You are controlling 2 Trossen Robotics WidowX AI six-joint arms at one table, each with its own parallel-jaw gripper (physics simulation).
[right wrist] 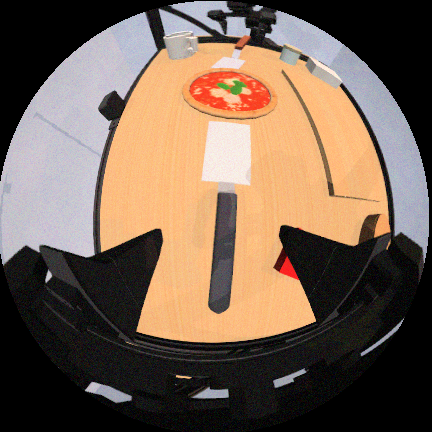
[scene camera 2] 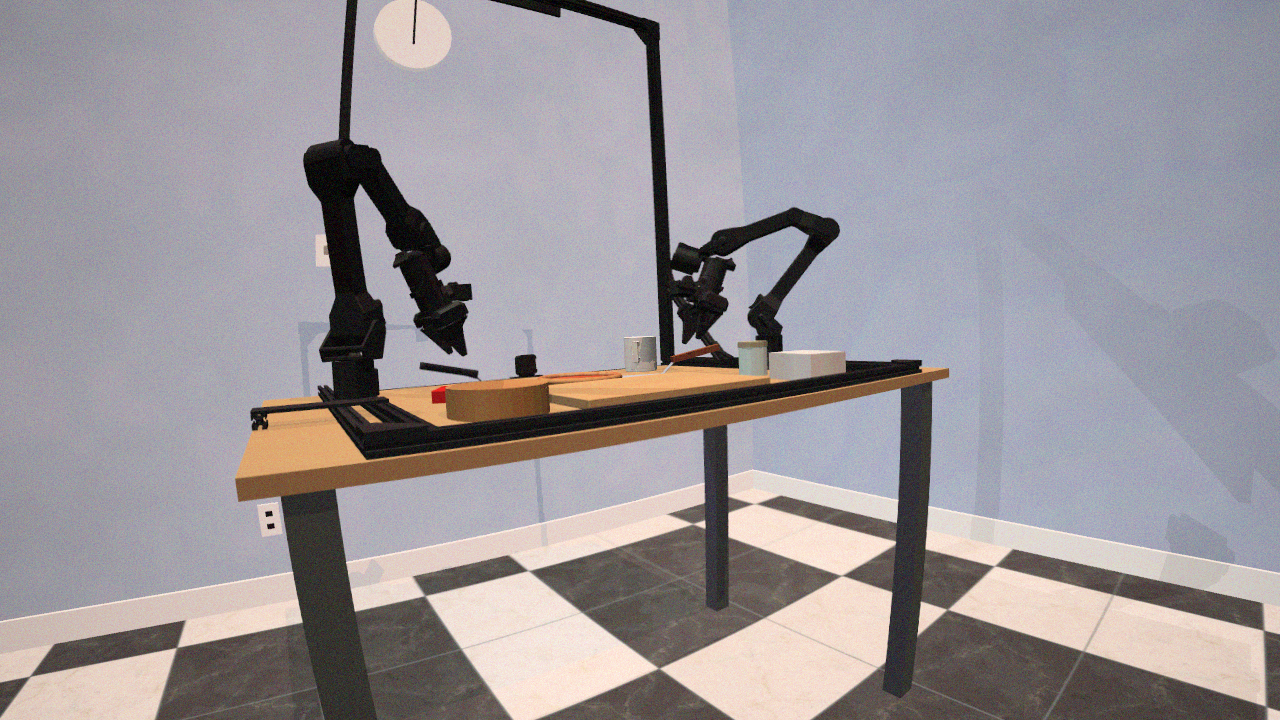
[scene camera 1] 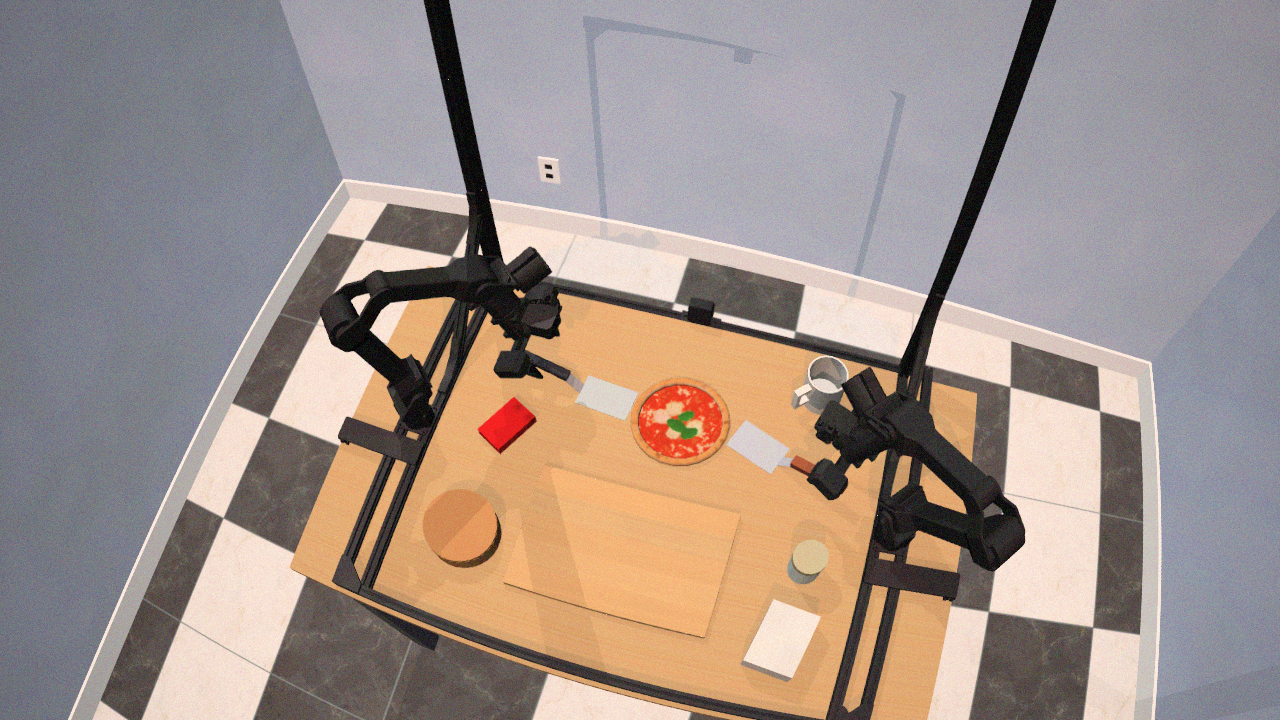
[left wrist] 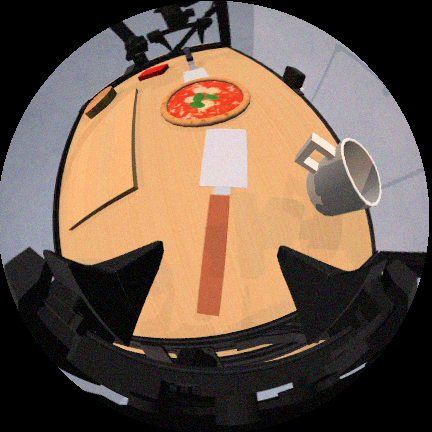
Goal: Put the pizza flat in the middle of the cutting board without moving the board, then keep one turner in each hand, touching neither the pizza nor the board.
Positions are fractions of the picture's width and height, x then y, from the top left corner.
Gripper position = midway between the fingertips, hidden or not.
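Observation:
Left gripper (scene camera 1: 0.64,0.64), pizza (scene camera 1: 0.53,0.59), brown-handled turner (scene camera 1: 0.59,0.61), dark-handled turner (scene camera 1: 0.47,0.55), lidded jar (scene camera 1: 0.63,0.77). Right gripper (scene camera 2: 0.36,0.49). Pizza (left wrist: 0.47,0.23), brown-handled turner (left wrist: 0.52,0.37). Left wrist view does not show the lidded jar, hidden by the left gripper. Pizza (right wrist: 0.54,0.22), dark-handled turner (right wrist: 0.52,0.37).

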